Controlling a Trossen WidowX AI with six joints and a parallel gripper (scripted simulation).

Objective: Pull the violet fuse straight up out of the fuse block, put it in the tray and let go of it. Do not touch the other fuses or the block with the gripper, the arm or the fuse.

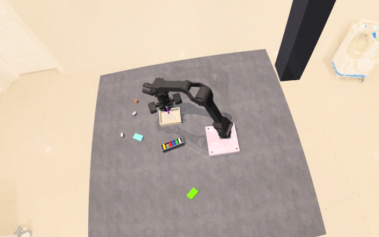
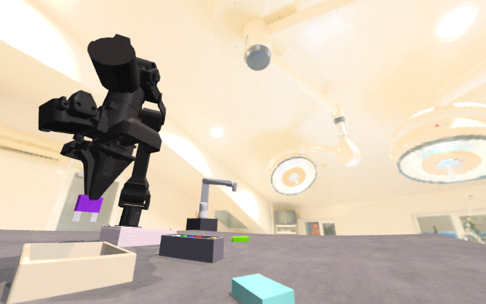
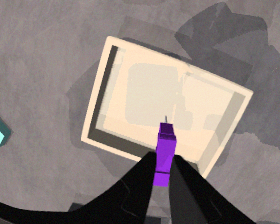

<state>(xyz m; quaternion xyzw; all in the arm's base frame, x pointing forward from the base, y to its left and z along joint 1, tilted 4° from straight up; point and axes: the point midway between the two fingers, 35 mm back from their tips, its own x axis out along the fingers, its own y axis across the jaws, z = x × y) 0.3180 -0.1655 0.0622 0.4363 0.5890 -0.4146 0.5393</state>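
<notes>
The cream tray is 90 mm below my gripper tip. From my gripper tip the other things lie so: green card: 110 mm behind, 480 mm to the left, 90 mm below; then violet fuse: 10 mm below; then cyan block: 210 mm ahead, 110 mm to the left, 90 mm below.
</notes>
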